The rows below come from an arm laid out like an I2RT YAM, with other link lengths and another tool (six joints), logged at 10 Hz.
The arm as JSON. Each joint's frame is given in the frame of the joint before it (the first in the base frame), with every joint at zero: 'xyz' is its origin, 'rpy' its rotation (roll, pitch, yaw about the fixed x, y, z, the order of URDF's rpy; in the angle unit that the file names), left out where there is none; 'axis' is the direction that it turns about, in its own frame. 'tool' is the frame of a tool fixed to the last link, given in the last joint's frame.
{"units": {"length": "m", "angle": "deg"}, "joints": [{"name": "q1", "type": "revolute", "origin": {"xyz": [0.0, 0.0, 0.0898]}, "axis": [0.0, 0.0, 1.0]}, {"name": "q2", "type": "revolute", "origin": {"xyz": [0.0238, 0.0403, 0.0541]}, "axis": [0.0, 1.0, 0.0]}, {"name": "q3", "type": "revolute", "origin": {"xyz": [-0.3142, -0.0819, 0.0]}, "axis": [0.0, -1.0, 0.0]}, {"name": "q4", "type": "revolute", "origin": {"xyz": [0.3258, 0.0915, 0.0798]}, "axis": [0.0, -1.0, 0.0]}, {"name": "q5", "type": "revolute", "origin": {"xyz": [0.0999, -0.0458, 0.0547]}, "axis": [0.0, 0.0, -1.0]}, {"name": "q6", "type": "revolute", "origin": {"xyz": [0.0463, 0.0, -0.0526]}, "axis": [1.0, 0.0, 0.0]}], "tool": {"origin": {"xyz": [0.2, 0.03, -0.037], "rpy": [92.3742, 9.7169, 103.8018]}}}
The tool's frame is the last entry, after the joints.
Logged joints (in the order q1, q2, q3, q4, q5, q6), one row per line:
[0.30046, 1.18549, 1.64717, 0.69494, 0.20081, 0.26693]
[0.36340, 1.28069, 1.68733, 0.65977, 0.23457, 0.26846]
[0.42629, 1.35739, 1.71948, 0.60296, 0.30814, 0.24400]
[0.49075, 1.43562, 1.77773, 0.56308, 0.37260, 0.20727]
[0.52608, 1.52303, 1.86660, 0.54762, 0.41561, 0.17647]
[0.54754, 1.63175, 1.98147, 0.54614, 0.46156, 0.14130]
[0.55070, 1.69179, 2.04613, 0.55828, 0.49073, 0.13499]
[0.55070, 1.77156, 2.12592, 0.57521, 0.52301, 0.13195]
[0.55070, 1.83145, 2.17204, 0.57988, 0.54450, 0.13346]
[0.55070, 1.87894, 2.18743, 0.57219, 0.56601, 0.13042]
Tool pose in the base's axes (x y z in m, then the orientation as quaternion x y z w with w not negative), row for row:
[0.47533, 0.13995, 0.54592, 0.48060, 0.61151, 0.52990, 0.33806]
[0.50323, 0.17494, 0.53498, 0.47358, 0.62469, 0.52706, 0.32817]
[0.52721, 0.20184, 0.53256, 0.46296, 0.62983, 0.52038, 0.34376]
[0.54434, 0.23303, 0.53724, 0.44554, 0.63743, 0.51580, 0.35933]
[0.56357, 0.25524, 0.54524, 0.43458, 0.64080, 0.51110, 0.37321]
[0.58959, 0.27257, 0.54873, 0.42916, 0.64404, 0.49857, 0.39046]
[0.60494, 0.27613, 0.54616, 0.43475, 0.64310, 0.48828, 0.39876]
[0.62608, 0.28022, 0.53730, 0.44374, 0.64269, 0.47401, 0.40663]
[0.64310, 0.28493, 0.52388, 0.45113, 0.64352, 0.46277, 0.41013]
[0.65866, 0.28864, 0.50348, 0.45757, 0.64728, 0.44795, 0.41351]
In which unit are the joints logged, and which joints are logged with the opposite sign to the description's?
The joints are logged in radians. Opposite sign: q4.
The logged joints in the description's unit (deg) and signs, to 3 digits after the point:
[17.215, 67.924, 94.376, -39.817, 11.506, 15.294]
[20.821, 73.378, 96.677, -37.802, 13.440, 15.382]
[24.425, 77.773, 98.519, -34.547, 17.655, 13.980]
[28.118, 82.255, 101.856, -32.262, 21.348, 11.876]
[30.142, 87.263, 106.948, -31.376, 23.813, 10.111]
[31.372, 93.492, 113.530, -31.292, 26.445, 8.096]
[31.553, 96.932, 117.235, -31.987, 28.117, 7.734]
[31.553, 101.503, 121.806, -32.957, 29.966, 7.560]
[31.553, 104.934, 124.449, -33.225, 31.198, 7.647]
[31.553, 107.655, 125.331, -32.784, 32.430, 7.473]

